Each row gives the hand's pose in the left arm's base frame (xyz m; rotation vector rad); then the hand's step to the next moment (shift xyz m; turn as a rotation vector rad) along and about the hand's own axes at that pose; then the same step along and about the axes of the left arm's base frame.
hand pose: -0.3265 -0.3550 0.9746 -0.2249 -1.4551 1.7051
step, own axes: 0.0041 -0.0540 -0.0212 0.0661 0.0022 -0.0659
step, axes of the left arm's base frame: 0.0368 0.0154 0.0423 -0.0005 0.0933 0.0031
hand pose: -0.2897 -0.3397 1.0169 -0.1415 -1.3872 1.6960
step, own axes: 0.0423 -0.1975 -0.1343 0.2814 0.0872 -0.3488
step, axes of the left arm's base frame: 0.1659 0.1167 0.1330 -0.0055 0.4502 -0.0758
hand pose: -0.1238 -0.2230 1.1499 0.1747 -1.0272 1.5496
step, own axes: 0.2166 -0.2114 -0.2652 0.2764 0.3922 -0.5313
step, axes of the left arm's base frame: 0.2339 0.3168 0.0830 -0.1888 0.6007 -0.3407
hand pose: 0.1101 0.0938 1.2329 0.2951 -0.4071 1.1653
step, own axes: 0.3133 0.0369 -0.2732 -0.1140 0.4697 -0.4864
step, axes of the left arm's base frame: 0.1134 0.3891 -0.0995 -0.3986 0.2882 -0.4777
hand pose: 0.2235 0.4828 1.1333 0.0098 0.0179 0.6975
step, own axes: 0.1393 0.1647 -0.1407 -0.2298 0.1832 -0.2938
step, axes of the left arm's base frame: -0.0018 0.2161 -0.1400 -0.2995 -0.0063 -0.2880
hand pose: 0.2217 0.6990 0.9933 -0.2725 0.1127 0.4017
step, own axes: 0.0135 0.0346 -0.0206 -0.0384 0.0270 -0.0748
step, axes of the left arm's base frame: -0.0026 0.0298 -0.0302 -0.0500 -0.0115 -0.0719
